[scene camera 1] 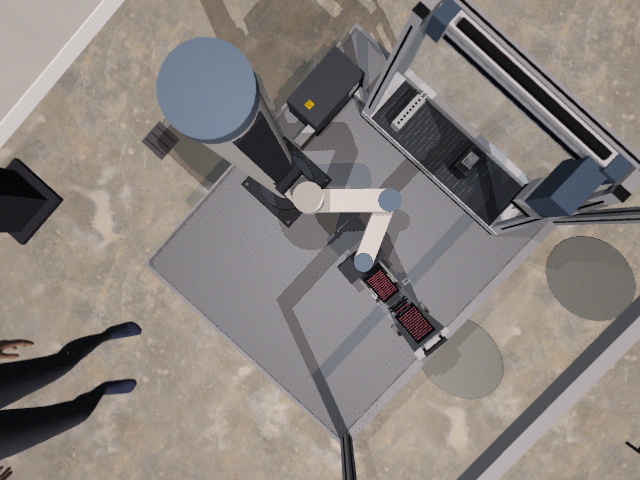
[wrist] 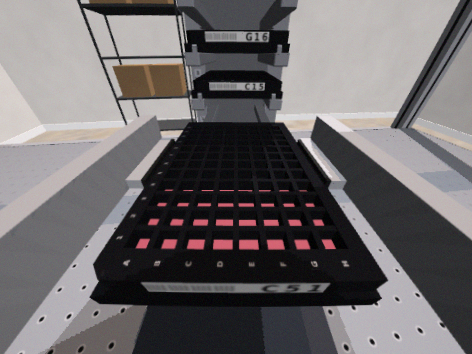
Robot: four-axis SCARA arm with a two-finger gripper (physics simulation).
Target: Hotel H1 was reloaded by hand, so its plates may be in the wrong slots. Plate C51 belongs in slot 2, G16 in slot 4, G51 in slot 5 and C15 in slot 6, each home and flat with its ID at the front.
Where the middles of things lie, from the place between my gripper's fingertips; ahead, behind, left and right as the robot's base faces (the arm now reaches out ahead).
My hand is 75 cm past the dark box (scene camera 1: 328, 85), 45 cm to the right of it and 10 cm above it.
